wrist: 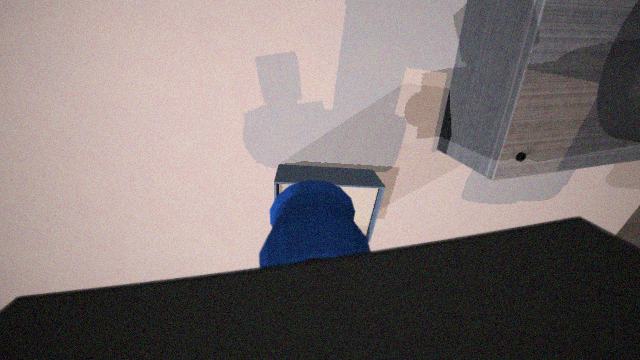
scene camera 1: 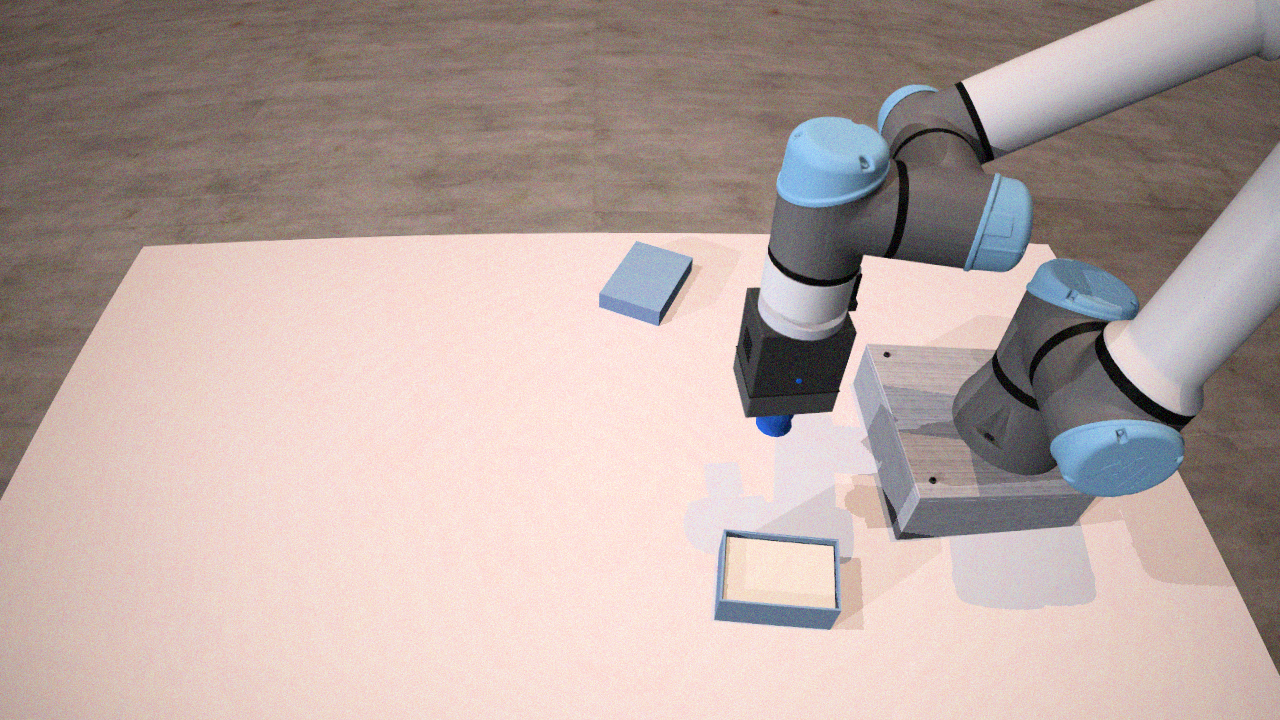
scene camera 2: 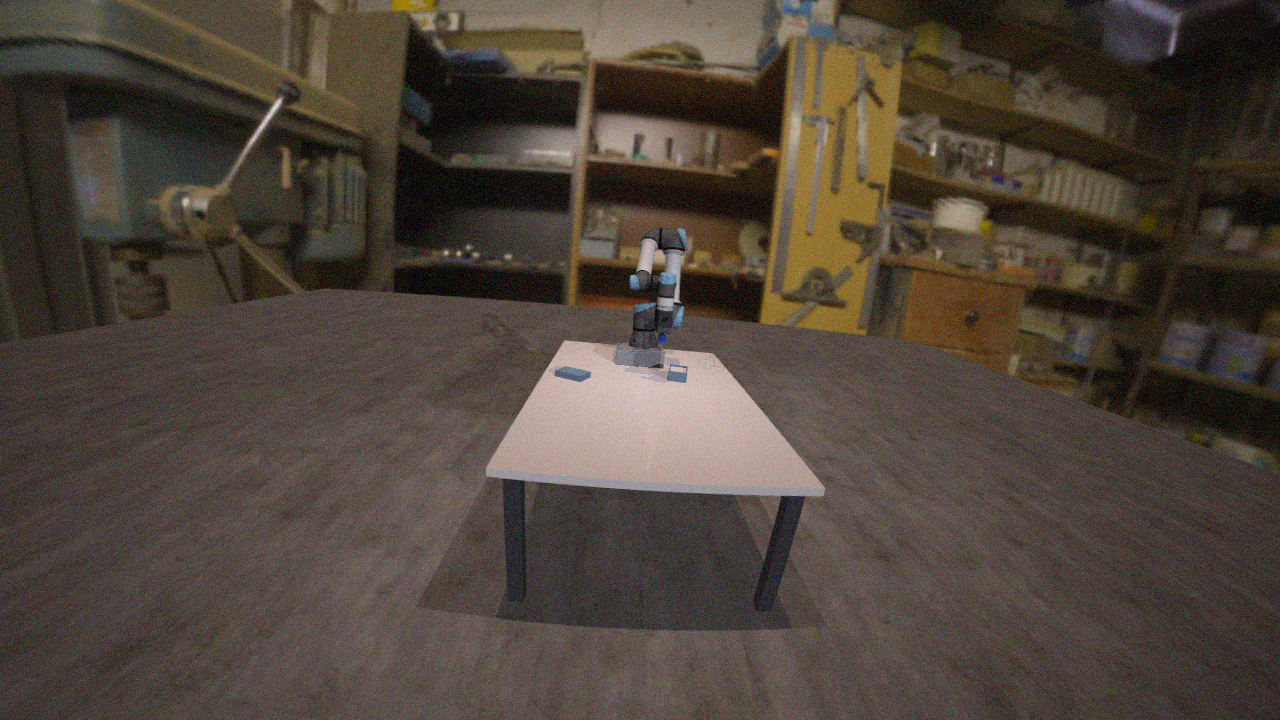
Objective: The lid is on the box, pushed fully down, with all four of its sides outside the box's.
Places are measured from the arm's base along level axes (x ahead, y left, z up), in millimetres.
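Where they show: hand at its tool point: (wrist: 312,218) (scene camera 1: 773,422) (scene camera 2: 661,341); arm's base at its link origin: (scene camera 1: 1008,426) (scene camera 2: 643,345).
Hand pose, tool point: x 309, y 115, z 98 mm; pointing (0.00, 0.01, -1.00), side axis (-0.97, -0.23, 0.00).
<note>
Things, the pixels of their top centre, and the offset from my tool point. Level surfaces: height alone.
- blue lid at its top centre: (scene camera 1: 647,274) (scene camera 2: 573,370) 145 mm down, 163 mm ahead, 366 mm right
- blue box at its top centre: (scene camera 1: 781,569) (wrist: 327,215) (scene camera 2: 678,368) 124 mm down, 32 mm back, 92 mm left
- table at its surface level: 172 mm down
The blue lid (scene camera 1: 646,277) (scene camera 2: 572,373) lies flat on the table, apart from the box, near the far edge in scene camera 1; it does not show in the wrist view. The blue box (scene camera 1: 776,615) (scene camera 2: 677,378) (wrist: 327,174) stands open on the table, with a cream-coloured inside. My suction gripper (scene camera 1: 774,433) (scene camera 2: 662,343) is off and carries nothing. It hangs in the air between lid and box, nearer the box, beside the robot's base. In the wrist view its blue suction cup (wrist: 312,200) covers part of the box's opening.
The robot's grey base block (scene camera 1: 984,514) (scene camera 2: 628,358) (wrist: 475,100) stands on the table (scene camera 1: 358,447) (scene camera 2: 653,429) to the right of the box in scene camera 1. The arm reaches over it. Arm shadows fall around the box.
</note>
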